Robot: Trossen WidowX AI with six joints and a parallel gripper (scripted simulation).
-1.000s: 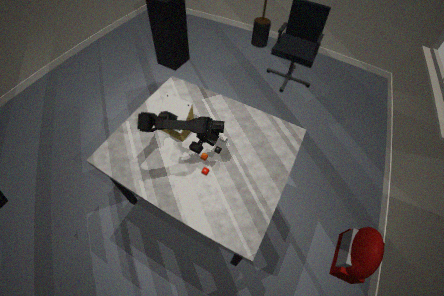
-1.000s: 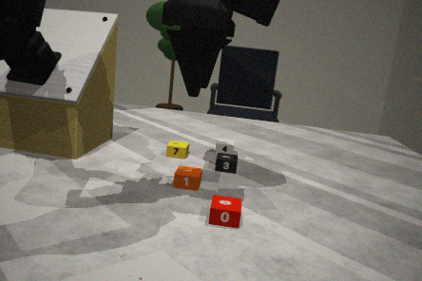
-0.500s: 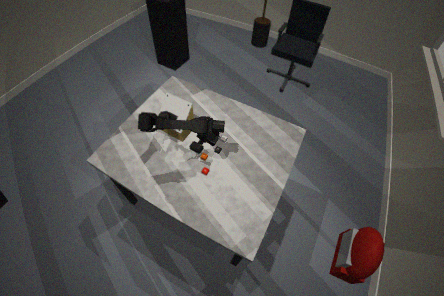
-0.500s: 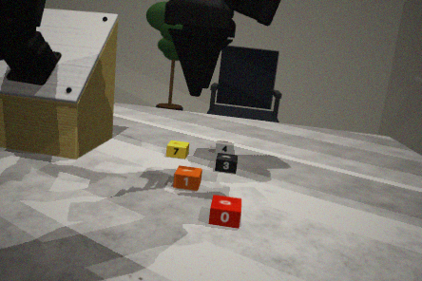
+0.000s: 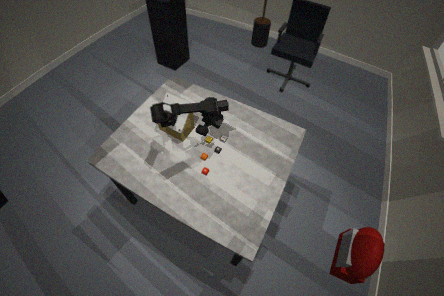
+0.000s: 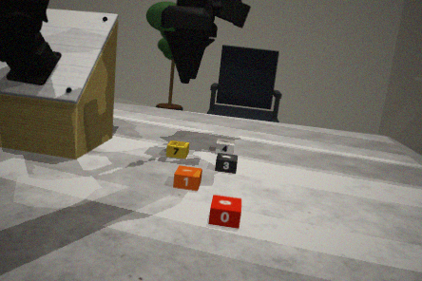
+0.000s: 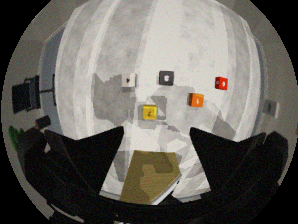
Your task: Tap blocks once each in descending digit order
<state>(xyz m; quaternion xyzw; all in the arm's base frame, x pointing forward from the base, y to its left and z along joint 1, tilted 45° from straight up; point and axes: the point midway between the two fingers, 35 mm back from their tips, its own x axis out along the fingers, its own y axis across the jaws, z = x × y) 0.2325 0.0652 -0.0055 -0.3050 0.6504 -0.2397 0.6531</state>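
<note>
My gripper tip is 120 mm above the yellow block, 10 mm to the right of it and 10 mm past it. Also, from my gripper tip: black block: 120 mm below, 80 mm ahead, 20 mm to the right; orange block: 120 mm below, 100 mm to the right, 30 mm ahead; white block: 120 mm below, 70 mm to the left, 60 mm ahead.
</note>
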